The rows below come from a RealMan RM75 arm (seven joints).
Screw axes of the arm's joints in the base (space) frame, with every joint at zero. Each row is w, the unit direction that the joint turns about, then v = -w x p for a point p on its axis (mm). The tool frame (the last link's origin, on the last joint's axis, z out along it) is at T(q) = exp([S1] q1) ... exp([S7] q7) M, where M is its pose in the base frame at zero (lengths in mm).
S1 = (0, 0, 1, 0, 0, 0)
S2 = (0, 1, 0, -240.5, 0, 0)
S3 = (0, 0, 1, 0, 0, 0)
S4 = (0, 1, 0, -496.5, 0, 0)
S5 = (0, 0, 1, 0, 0, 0)
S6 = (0, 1, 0, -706.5, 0, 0)
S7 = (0, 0, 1, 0, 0, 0)
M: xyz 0 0 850.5 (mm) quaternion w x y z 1 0 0 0
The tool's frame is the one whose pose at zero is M.
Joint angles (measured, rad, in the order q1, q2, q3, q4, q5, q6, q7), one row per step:
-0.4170 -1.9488 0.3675 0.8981 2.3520 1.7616 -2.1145
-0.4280 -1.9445 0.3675 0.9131 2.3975 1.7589 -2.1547
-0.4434 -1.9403 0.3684 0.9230 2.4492 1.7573 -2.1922
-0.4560 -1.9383 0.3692 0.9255 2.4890 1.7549 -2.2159
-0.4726 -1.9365 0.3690 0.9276 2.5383 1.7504 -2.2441
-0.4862 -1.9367 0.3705 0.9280 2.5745 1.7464 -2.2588
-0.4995 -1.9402 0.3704 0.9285 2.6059 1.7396 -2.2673
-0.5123 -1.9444 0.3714 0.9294 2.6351 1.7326 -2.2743
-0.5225 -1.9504 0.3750 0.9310 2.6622 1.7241 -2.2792
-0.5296 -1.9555 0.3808 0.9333 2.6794 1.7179 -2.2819
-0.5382 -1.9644 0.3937 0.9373 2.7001 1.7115 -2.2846
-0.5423 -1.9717 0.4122 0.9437 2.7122 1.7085 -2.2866
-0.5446 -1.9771 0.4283 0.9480 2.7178 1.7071 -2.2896
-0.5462 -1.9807 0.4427 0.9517 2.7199 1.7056 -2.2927
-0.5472 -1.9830 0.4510 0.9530 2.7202 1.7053 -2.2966
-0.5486 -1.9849 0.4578 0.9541 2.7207 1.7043 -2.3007
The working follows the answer.
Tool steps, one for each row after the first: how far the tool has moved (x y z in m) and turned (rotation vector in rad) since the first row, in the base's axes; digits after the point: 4 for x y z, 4 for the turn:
-0.0019 0.0015 0.0028 -0.0210 0.0273 0.0417
-0.0032 0.0036 0.0045 -0.0474 0.0563 0.0814
-0.0042 0.0052 0.0045 -0.0685 0.0772 0.1089
-0.0053 0.0075 0.0046 -0.0915 0.1036 0.1424
-0.0055 0.0096 0.0038 -0.1095 0.1252 0.1600
-0.0052 0.0121 0.0020 -0.1224 0.1446 0.1708
-0.0047 0.0145 0.0001 -0.1344 0.1638 0.1788
-0.0045 0.0164 -0.0025 -0.1464 0.1839 0.1852
-0.0038 0.0180 -0.0047 -0.1555 0.1994 0.1864
-0.0022 0.0198 -0.0087 -0.1720 0.2199 0.1836
-0.0004 0.0209 -0.0120 -0.1881 0.2389 0.1770
0.0012 0.0217 -0.0147 -0.2007 0.2507 0.1715
0.0027 0.0226 -0.0166 -0.2095 0.2600 0.1662
0.0038 0.0230 -0.0180 -0.2151 0.2630 0.1647
0.0047 0.0237 -0.0192 -0.2190 0.2657 0.1640

Tool pose at each row, in the base's axes (x y z in m, rotation vector in rad; rounded; the steps above come from the unrounded poses):
-0.3440 0.2866 0.1119 -2.2578 -1.6184 -0.4852
-0.3459 0.2882 0.1147 -2.2311 -1.6611 -0.4270
-0.3473 0.2903 0.1164 -2.2083 -1.7028 -0.3632
-0.3482 0.2919 0.1164 -2.1934 -1.7322 -0.3158
-0.3493 0.2942 0.1165 -2.1723 -1.7651 -0.2589
-0.3495 0.2963 0.1156 -2.1633 -1.7812 -0.2154
-0.3493 0.2987 0.1139 -2.1577 -1.7884 -0.1802
-0.3487 0.3012 0.1120 -2.1540 -1.7924 -0.1464
-0.3485 0.3031 0.1094 -2.1514 -1.7940 -0.1122
-0.3478 0.3046 0.1072 -2.1530 -1.7914 -0.0869
-0.3462 0.3064 0.1032 -2.1617 -1.7861 -0.0508
-0.3445 0.3075 0.0999 -2.1739 -1.7776 -0.0176
-0.3428 0.3083 0.0972 -2.1843 -1.7721 0.0048
-0.3413 0.3092 0.0952 -2.1927 -1.7662 0.0214
-0.3402 0.3097 0.0938 -2.1968 -1.7660 0.0290
-0.3393 0.3103 0.0927 -2.1992 -1.7657 0.0352

